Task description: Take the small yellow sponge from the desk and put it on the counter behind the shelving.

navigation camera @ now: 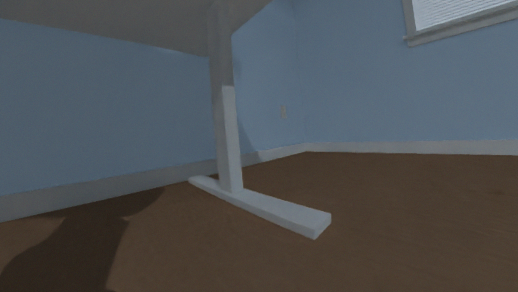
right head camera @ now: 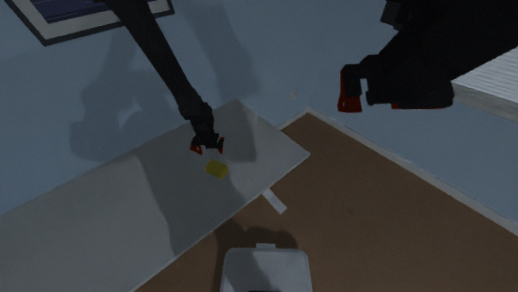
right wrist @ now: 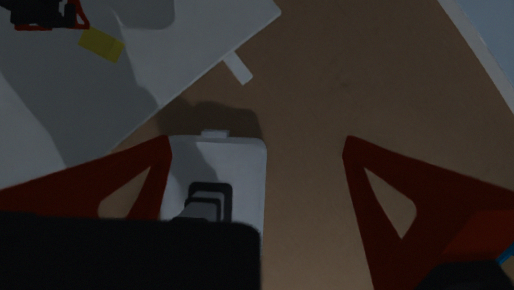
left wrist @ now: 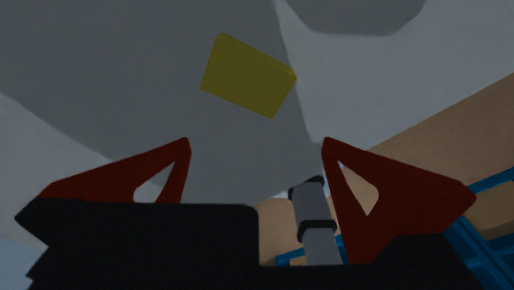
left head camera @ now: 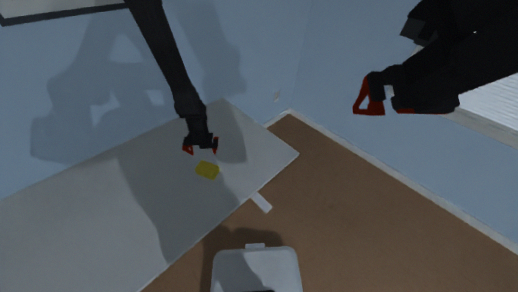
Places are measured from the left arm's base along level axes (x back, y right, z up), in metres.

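Pixels of known places: left gripper, fingertip midpoint: (right head camera: 211, 153) (right wrist: 70, 27) (left wrist: 256, 144) (left head camera: 204, 154); right gripper, fingertip midpoint: (right head camera: 365, 106) (right wrist: 257, 145) (left head camera: 375, 110).
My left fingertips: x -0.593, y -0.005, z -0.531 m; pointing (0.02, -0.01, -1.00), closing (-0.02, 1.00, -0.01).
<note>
Behind a point stands the place of what it marks.
The small yellow sponge (left head camera: 207, 170) {x -0.579, y -0.011, z -0.645 m} (right head camera: 217, 169) {x -0.579, y -0.005, z -0.645 m} (left wrist: 248, 77) {x -0.604, y -0.016, z -0.645 m} (right wrist: 101, 45) {x -0.586, y -0.002, z -0.645 m} lies flat on the white desk (left head camera: 75, 215) {x -0.392, y -0.567, z -0.690 m} (right head camera: 85, 235) {x -0.259, y -0.568, z -0.690 m} (left wrist: 375, 85) {x -0.584, y 0.168, z -0.690 m} (right wrist: 200, 30) {x -0.647, y 0.265, z -0.690 m}, near its far right end. My left gripper (left head camera: 200, 146) {x -0.593, y -0.006, z -0.531 m} (right head camera: 208, 146) {x -0.593, y -0.006, z -0.531 m} (left wrist: 256, 144) {x -0.593, y -0.006, z -0.531 m} is open and empty above the desk, just short of the sponge; in the left wrist view the sponge lies beyond the fingertips. My right gripper (right wrist: 257, 145) {x -0.364, y 0.447, z -0.120 m} is open and empty, out to the right over the brown floor. The counter and the shelving do not show in these views.
The robot's white base (left head camera: 256, 267) {x -0.215, y 0.227, z -1.150 m} (right head camera: 266, 270) {x -0.202, y 0.231, z -1.150 m} (right wrist: 245, 165) {x -0.196, y 0.387, z -1.150 m} stands at the desk's front edge. A white desk leg (navigation camera: 227, 130) {x -0.869, y 0.153, z -1.170 m} with a long foot (navigation camera: 280, 210) stands under the desk. Blue walls meet in a corner behind it. Blue framework (left wrist: 475, 255) {x 0.770, y 1.710, z -0.943 m} shows at the lower right of the left wrist view.
</note>
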